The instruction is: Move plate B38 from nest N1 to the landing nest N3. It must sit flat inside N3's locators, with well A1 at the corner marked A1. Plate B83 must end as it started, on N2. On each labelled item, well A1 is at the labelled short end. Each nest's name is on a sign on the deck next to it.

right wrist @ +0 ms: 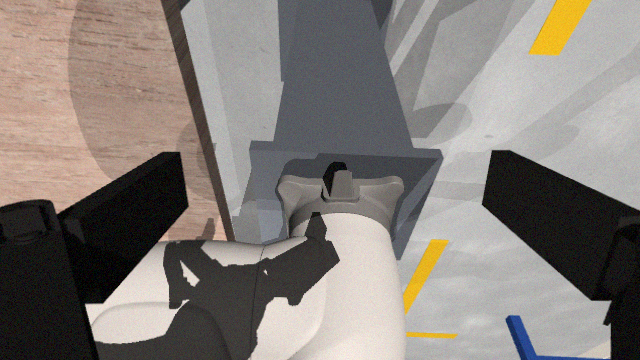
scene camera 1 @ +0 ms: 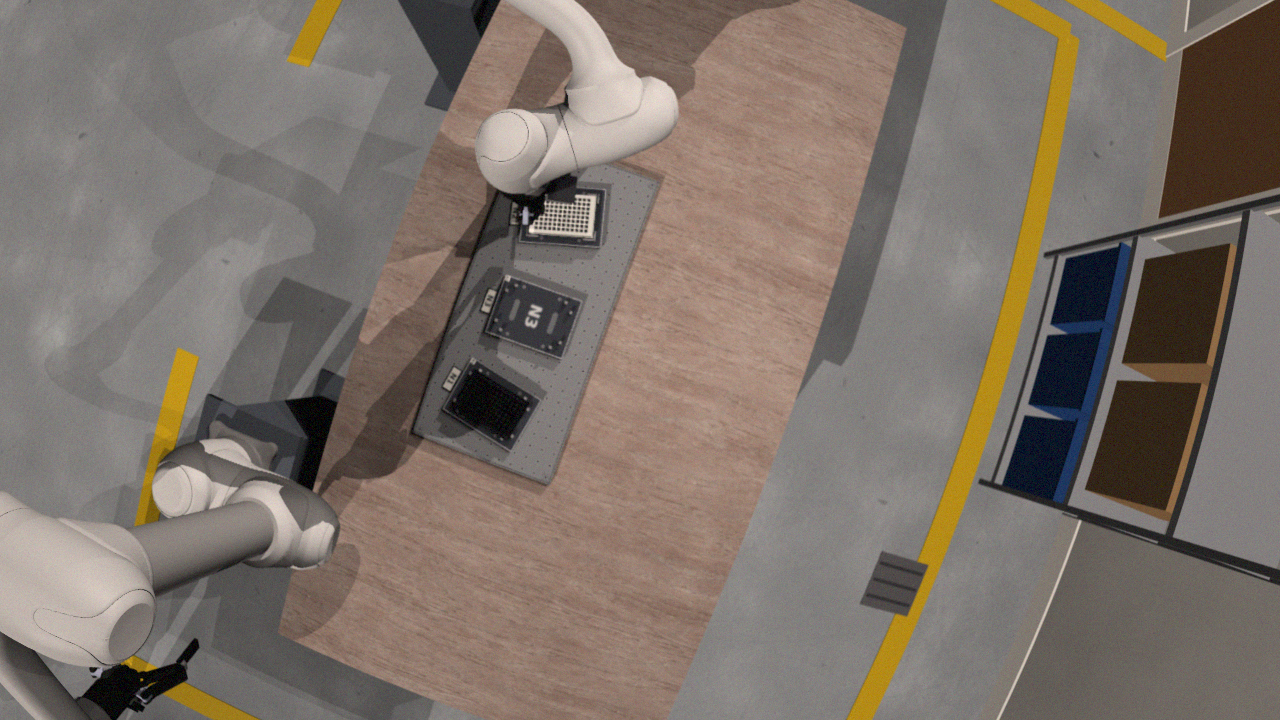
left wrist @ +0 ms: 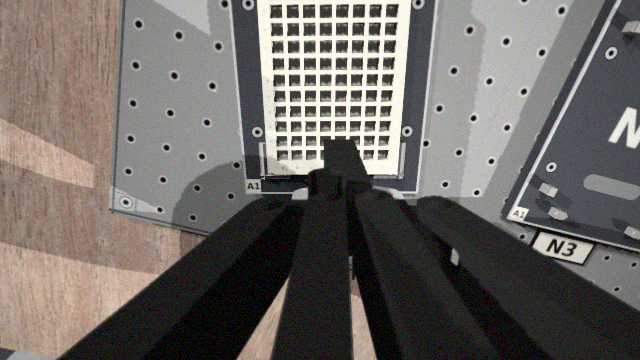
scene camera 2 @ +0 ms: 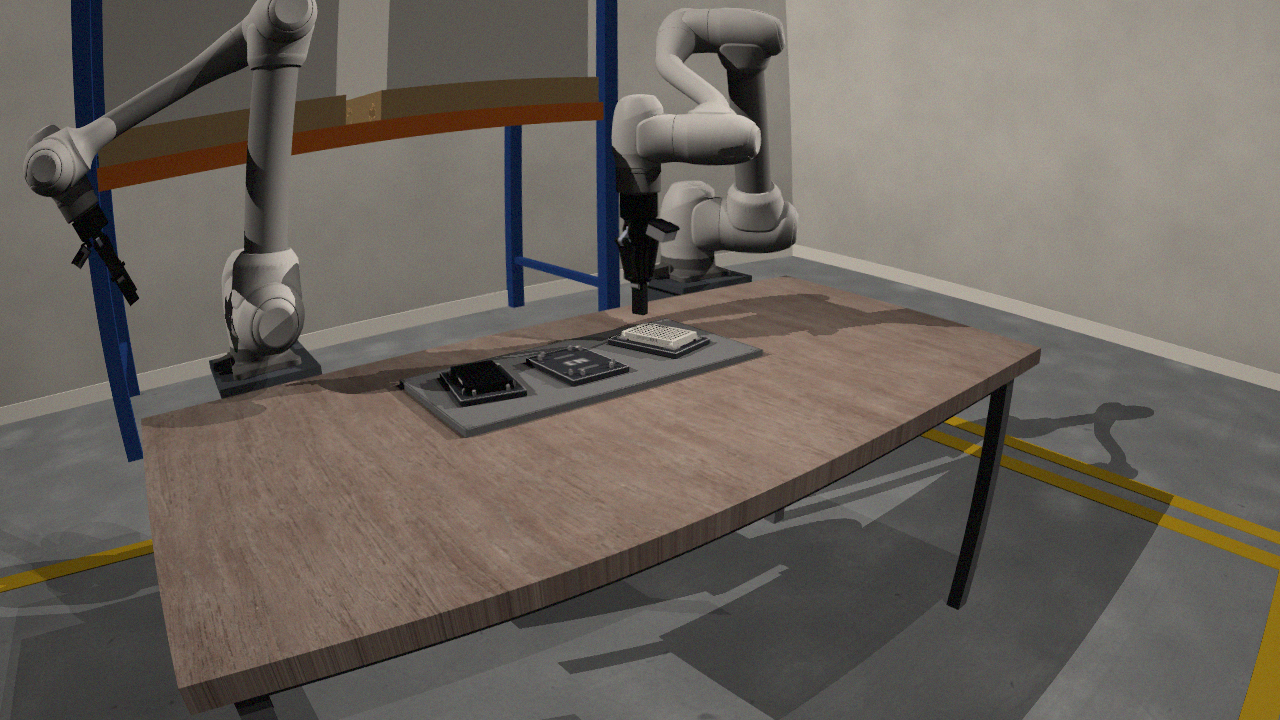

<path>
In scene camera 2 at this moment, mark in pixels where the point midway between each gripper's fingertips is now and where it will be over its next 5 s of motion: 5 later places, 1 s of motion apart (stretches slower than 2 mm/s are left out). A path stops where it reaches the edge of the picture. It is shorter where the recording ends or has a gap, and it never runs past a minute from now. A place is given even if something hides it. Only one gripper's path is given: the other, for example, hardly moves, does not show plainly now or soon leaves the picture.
My left gripper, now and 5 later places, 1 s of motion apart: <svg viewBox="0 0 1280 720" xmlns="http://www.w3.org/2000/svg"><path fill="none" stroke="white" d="M639 313L577 327L482 355L478 353L479 364L479 366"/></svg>
</path>
